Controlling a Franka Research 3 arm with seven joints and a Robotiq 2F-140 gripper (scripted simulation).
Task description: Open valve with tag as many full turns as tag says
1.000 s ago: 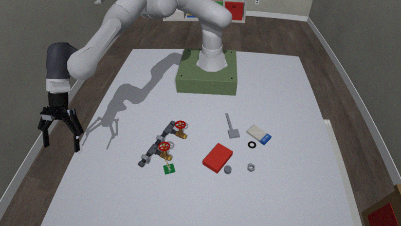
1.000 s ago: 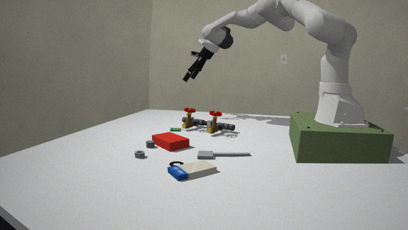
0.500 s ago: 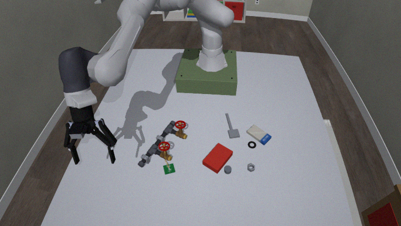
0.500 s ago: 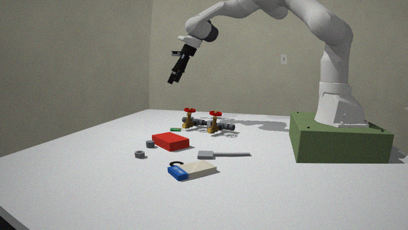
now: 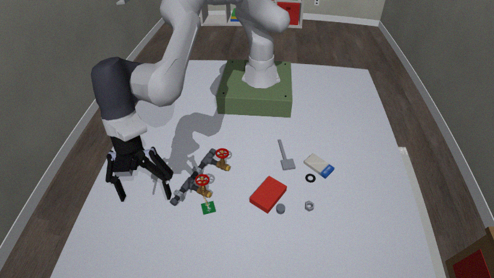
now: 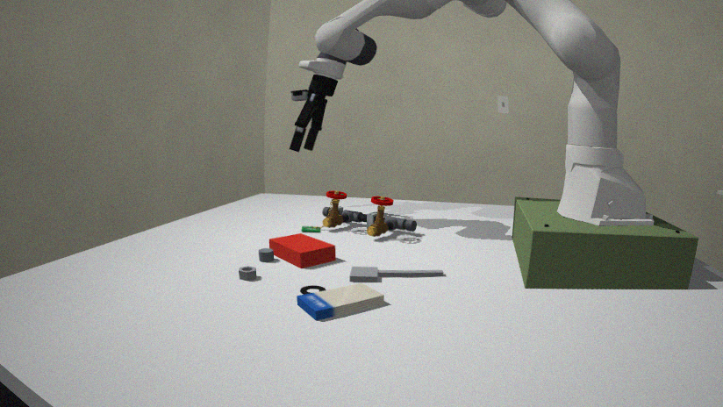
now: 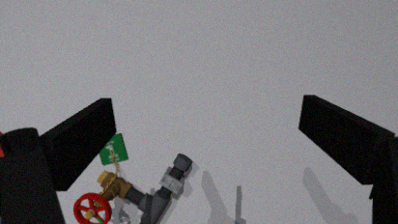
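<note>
Now: the green tag 20 cm below my hand, 15 cm to the left of it and 8 cm behind it. Also, from my hand: grey scraper (42 cm to the left, 34 cm behind, 20 cm below); then blue box (56 cm to the left, 30 cm behind, 19 cm below); then red block (36 cm to the left, 19 cm below, 15 cm behind).
</note>
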